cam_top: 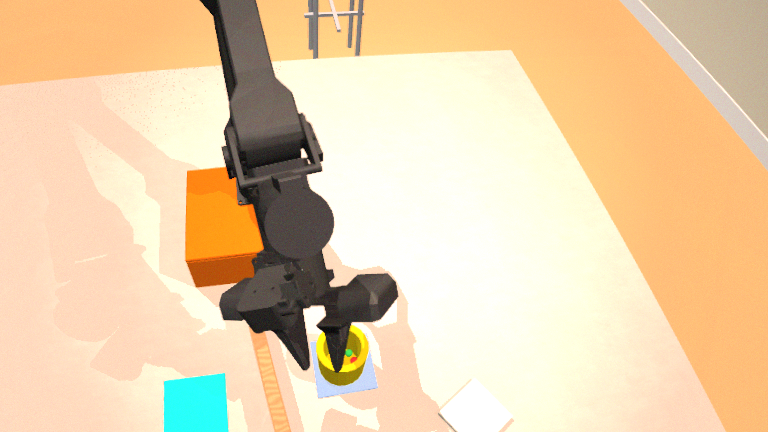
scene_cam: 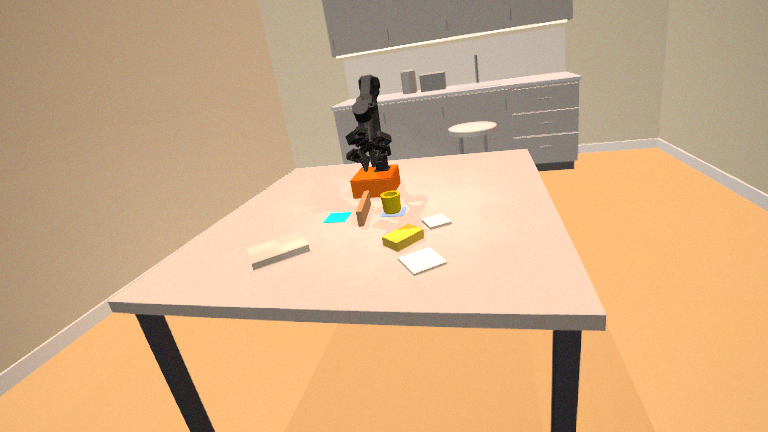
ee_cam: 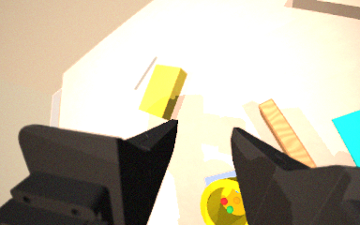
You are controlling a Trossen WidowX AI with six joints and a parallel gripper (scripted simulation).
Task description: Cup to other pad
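Now: gripper tip 160 mm above the yellow cup, 80 mm past it and 40 mm to the right of it. Also, from my gripper tip: red marble: 180 mm below, 70 mm behind, 60 mm to the left; green marble: 180 mm below, 80 mm behind, 50 mm to the left; wooden bar: 170 mm below, 60 mm to the right, 60 mm behind.
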